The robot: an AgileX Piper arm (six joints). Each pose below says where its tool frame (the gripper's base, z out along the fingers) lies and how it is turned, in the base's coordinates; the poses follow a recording.
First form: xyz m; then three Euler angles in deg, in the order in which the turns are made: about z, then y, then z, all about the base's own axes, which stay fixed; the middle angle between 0 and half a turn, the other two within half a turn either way.
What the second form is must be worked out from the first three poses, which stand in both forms.
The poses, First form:
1: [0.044, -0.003, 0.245, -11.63, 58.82, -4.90]
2: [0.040, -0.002, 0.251, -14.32, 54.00, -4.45]
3: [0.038, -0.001, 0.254, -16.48, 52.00, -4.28]
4: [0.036, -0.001, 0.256, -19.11, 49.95, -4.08]
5: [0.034, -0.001, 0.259, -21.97, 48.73, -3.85]
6: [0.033, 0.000, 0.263, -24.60, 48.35, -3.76]
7: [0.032, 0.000, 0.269, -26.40, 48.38, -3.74]
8: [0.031, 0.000, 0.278, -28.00, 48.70, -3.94]
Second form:
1: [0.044, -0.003, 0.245, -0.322, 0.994, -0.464]
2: [0.040, -0.002, 0.251, -0.328, 0.901, -0.487]
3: [0.038, -0.001, 0.254, -0.348, 0.857, -0.523]
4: [0.036, -0.001, 0.256, -0.371, 0.809, -0.565]
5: [0.034, -0.001, 0.259, -0.403, 0.771, -0.616]
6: [0.033, 0.000, 0.263, -0.438, 0.747, -0.669]
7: [0.032, 0.000, 0.269, -0.464, 0.734, -0.707]
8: [0.031, 0.000, 0.278, -0.491, 0.725, -0.747]
